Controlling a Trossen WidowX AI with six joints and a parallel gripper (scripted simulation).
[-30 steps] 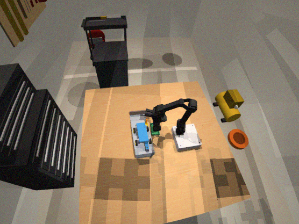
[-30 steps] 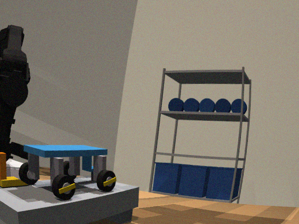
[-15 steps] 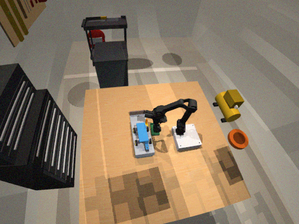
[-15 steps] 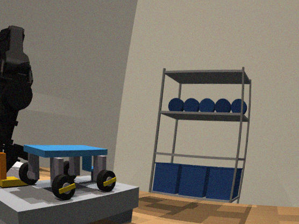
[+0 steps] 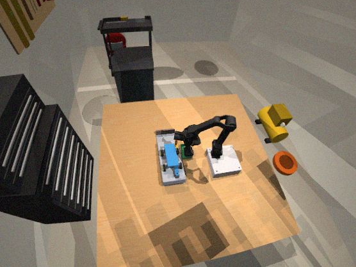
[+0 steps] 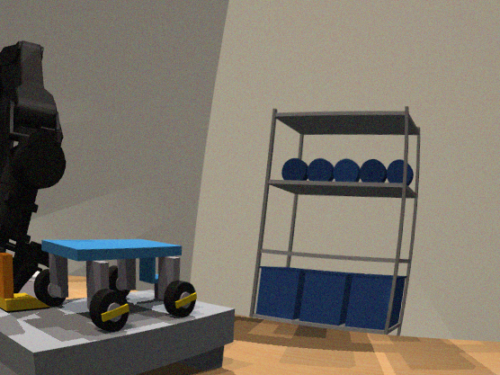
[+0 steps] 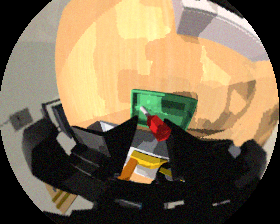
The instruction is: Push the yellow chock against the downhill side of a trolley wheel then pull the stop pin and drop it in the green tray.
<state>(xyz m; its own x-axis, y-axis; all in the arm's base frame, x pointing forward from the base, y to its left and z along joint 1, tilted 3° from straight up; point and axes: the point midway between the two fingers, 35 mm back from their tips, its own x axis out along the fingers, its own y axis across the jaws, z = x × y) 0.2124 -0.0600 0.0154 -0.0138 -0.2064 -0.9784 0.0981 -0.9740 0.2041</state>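
Now: gripper tip 10 mm to the right of the green tray and 50 mm above it. From my gripper tip the other things lie so: red-headed stop pin right at my gripper tip; grey ramp 120 mm ahead, 120 mm to the left; yellow chock 80 mm ahead, 10 mm to the left, 40 mm above.
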